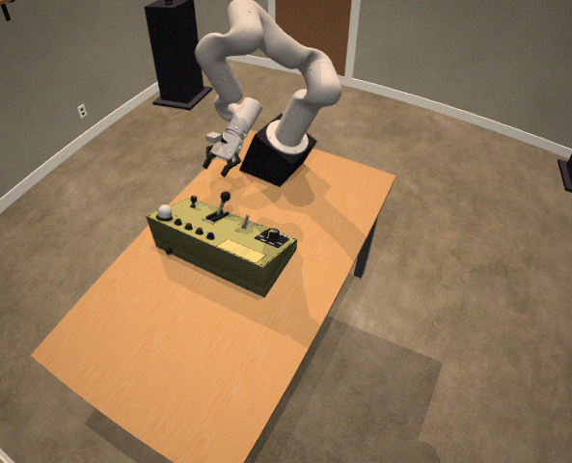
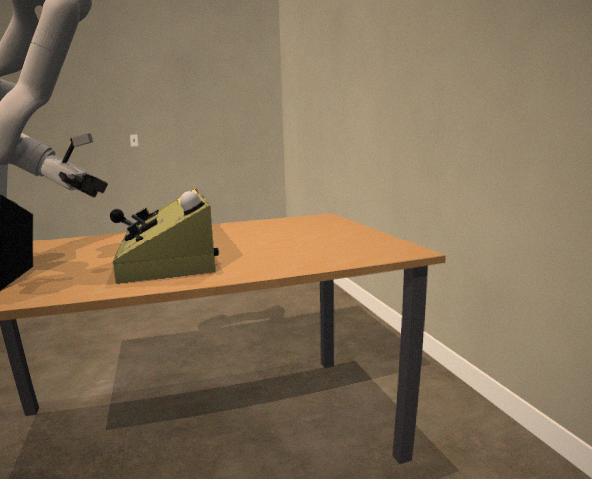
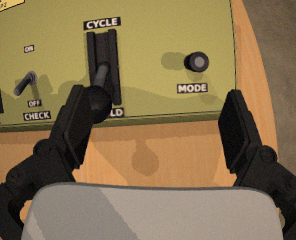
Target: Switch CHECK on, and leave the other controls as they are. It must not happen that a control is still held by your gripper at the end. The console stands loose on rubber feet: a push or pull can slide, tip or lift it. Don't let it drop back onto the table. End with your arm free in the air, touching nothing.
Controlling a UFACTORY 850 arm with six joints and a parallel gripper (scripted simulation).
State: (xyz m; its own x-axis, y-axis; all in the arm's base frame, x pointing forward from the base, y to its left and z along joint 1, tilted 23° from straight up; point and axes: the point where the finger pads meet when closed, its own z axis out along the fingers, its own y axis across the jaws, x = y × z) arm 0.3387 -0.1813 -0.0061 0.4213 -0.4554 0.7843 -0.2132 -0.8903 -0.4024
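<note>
My gripper is now 11 cm short of the check toggle, 17 cm to the right of it and 12 cm above it. Round my hand: mode knob 8 cm ahead, 7 cm to the right, 12 cm below; cycle lever 7 cm ahead, 5 cm to the left, 11 cm below; olive-green console 14 cm ahead, 10 cm to the left, 14 cm below.
</note>
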